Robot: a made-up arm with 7 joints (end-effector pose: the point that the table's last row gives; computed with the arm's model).
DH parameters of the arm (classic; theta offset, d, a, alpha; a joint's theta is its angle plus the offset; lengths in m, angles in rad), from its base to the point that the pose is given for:
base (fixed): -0.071 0 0 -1.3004
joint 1: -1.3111 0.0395 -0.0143 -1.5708
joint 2: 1.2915 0 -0.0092 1.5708
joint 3: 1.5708 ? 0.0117 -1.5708
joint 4: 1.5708 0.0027 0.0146 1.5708
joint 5: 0 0.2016 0 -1.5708
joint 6: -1.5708 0 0.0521 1.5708
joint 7: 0 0 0 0
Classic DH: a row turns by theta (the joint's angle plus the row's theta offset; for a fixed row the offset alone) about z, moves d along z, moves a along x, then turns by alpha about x.
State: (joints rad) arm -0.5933 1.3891 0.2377 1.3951 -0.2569 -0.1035 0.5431
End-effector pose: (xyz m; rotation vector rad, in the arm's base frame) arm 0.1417 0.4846 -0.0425 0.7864 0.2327 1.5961
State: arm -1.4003 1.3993 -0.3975 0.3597 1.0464 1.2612 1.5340
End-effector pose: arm 0.2673 0.2607 0.1914 -1.2230 0.8538 -2.1553
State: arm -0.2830 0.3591 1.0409 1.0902 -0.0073 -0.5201 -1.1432
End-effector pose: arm 0.0977 0.3010 -0.3566 -0.1503 0.2517 -0.1257
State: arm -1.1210 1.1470 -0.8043 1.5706 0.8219 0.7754 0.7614
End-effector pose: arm 0.2352 0.4301 -0.0556 2.6732 0.8493 1.3237
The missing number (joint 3, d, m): -0.211
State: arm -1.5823 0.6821 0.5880 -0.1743 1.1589 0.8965 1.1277
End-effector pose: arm 0.1860 0.2216 0.2171 -0.0418 -0.6917 2.6809
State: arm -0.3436 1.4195 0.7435 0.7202 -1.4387 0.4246 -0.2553
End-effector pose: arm 0.1864 0.4292 0.0680 -0.4419 -0.3126 0.3357
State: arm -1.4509 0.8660 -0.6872 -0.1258 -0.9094 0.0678 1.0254
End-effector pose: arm 0.3211 -0.0327 0.0929 -0.0473 -0.6575 0.1341
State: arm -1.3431 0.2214 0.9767 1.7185 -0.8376 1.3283 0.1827
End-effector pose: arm 0.3712 -0.0201 -0.2133 -1.4597 1.6700 -0.6094
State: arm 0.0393 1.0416 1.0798 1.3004 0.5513 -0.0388 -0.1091
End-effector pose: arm -0.0256 0.4732 -0.1749 0.7294 1.1460 0.9940
